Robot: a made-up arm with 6 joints.
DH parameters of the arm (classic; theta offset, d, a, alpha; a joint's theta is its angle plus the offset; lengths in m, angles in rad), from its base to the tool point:
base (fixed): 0.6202 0 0.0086 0
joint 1: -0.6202 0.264 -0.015 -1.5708
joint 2: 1.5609 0 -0.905 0
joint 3: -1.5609 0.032 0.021 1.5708
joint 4: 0 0.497 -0.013 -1.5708
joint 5: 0 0.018 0.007 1.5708
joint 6: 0 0.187 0.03 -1.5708
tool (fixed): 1.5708 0.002 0 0
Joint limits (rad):
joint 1: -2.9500..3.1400
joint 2: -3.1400..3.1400
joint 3: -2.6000..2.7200
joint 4: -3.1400..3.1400
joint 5: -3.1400..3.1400
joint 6: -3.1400..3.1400
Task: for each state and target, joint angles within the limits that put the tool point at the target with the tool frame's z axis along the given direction. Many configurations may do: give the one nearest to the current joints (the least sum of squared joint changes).
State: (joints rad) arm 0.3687 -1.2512 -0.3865 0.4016 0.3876 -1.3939
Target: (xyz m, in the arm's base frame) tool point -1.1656 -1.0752 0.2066 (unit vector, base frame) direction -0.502 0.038 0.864
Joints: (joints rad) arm 0.7498 -1.5199 -0.1582 0.2631 -0.2515 -1.4462
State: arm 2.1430 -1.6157 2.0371 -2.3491 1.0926 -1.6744
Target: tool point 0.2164 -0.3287 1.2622 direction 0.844 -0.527 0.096
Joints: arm 2.0913 -1.0120 1.7357 -2.4350 0.5375 -1.6814
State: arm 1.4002 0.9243 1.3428 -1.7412 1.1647 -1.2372
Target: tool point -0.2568 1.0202 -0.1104 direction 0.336 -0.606 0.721
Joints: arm 1.9621 1.4739 1.3153 -1.5392 1.4705 -1.1653
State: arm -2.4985 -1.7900 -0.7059 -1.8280 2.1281 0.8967
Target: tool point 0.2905 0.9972 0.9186 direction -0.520 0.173 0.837
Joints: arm -1.8748 -0.8931 -0.4867 -1.8663 2.6092 0.3375
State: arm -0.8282 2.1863 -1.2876 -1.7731 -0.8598 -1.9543
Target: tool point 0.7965 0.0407 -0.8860 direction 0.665 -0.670 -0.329
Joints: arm -0.2122 2.8747 -0.8483 -1.6174 -1.0273 -1.5995
